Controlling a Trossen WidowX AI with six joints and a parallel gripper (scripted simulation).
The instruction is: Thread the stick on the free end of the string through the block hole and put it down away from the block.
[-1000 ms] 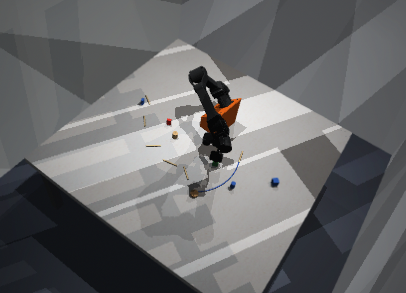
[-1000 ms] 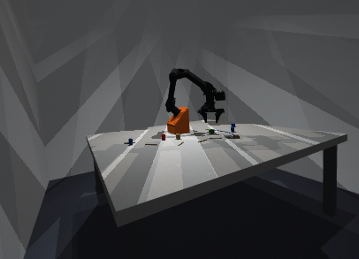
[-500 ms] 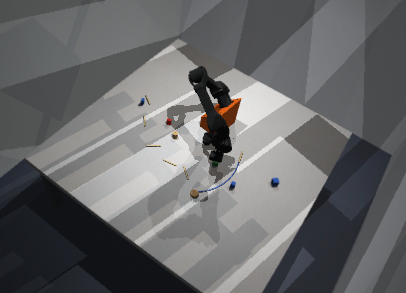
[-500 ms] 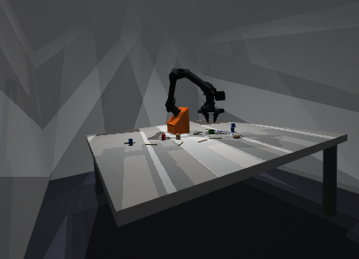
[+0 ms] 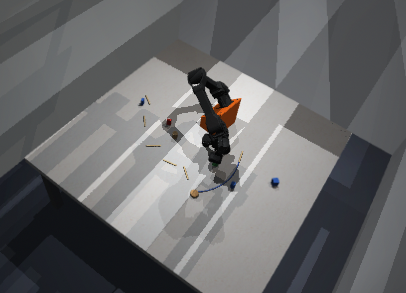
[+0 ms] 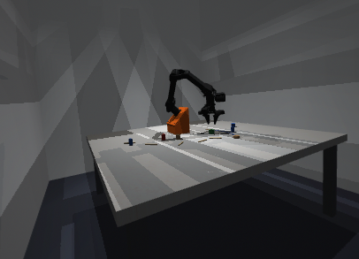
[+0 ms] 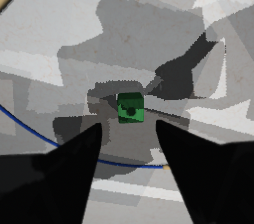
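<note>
Right now my gripper tip is 5 cm above the green block. Also, from my gripper tip: blue cylinder (4 cm ahead, 15 cm to the left, 5 cm below); then round wooden button (21 cm ahead, 4 cm to the left, 6 cm below); then thin wooden stick (12 cm behind, 7 cm to the left, 6 cm below).
</note>
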